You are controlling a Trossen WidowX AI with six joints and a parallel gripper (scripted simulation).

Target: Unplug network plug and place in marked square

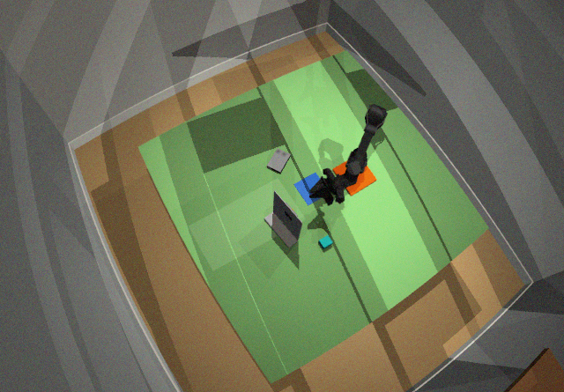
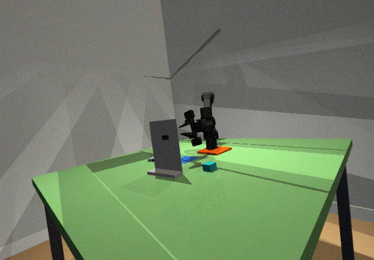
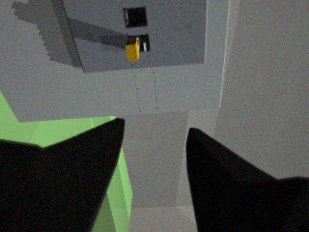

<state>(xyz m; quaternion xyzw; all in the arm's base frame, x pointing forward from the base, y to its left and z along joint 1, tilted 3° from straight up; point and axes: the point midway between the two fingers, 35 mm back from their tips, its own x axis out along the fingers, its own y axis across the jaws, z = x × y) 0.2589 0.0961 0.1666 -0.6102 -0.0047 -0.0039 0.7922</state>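
Right now my gripper tip is 100 mm short of the yellow plug, 30 mm to the right of it and 20 mm above it. Round my gripper tip: blue marked square: 170 mm below, 80 mm to the right, 70 mm behind; small cyan cube: 170 mm to the left, 160 mm below, 20 mm behind.
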